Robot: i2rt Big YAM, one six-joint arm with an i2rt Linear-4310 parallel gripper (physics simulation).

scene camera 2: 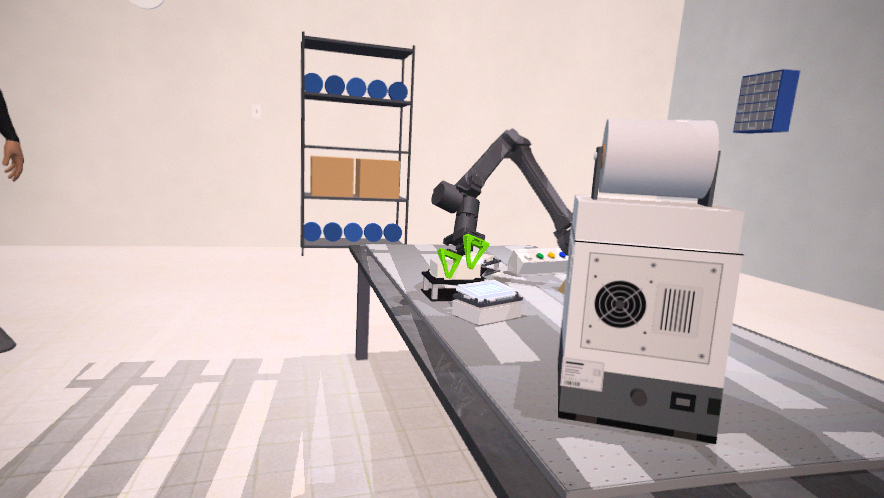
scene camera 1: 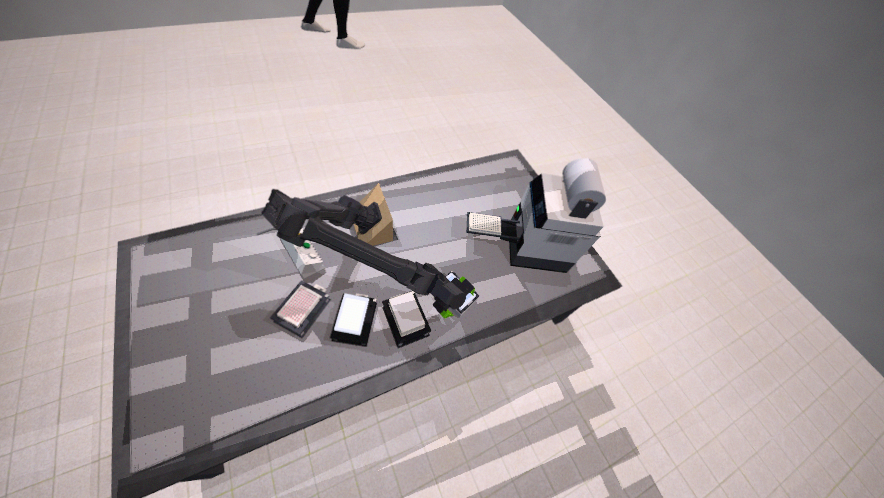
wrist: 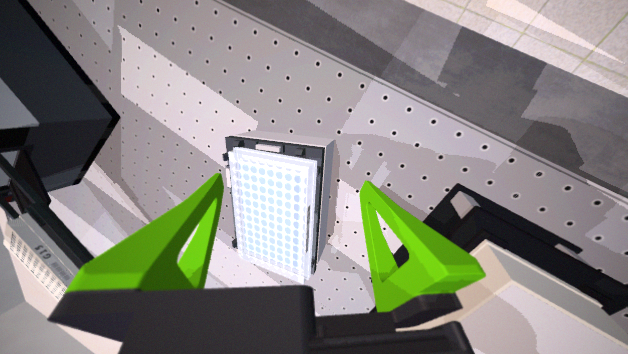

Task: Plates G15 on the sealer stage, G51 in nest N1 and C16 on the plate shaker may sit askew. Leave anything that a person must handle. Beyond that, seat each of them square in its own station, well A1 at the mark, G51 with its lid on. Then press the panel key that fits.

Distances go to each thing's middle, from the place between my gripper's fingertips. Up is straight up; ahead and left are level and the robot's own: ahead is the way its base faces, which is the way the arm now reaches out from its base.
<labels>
My hand is 7 cm past the pale blue well plate (scene camera 2: pixel 491 289), 1 cm to the right of it and 4 cm above it. Round my hand: pink plate (scene camera 1: pixel 297 308) (18 cm behind, 53 cm to the right, 6 cm below).
</labels>
